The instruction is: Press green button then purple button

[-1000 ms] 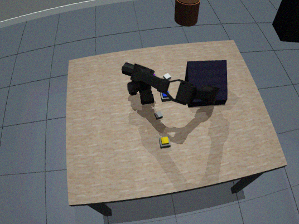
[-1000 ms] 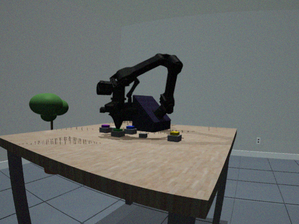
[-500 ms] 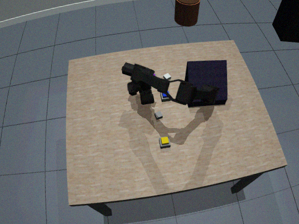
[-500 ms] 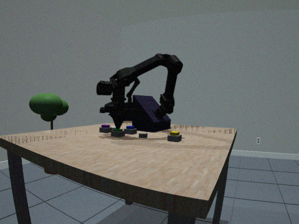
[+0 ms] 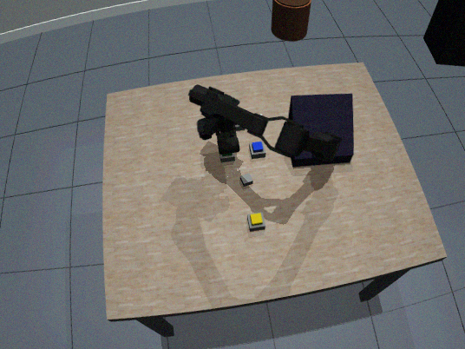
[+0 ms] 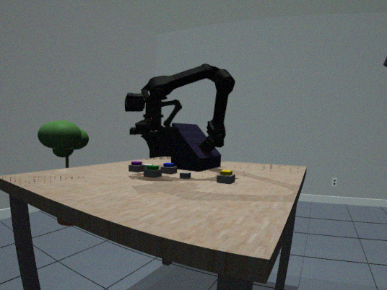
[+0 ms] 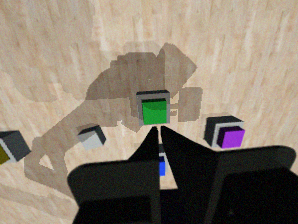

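My gripper tip is now 5 cm above the green button. Round my gripper tip: purple button: 4 cm behind, 13 cm to the right, 5 cm below; grey block: 6 cm behind, 10 cm to the left, 7 cm below; blue button: 10 cm behind, 1 cm to the right, 5 cm below.
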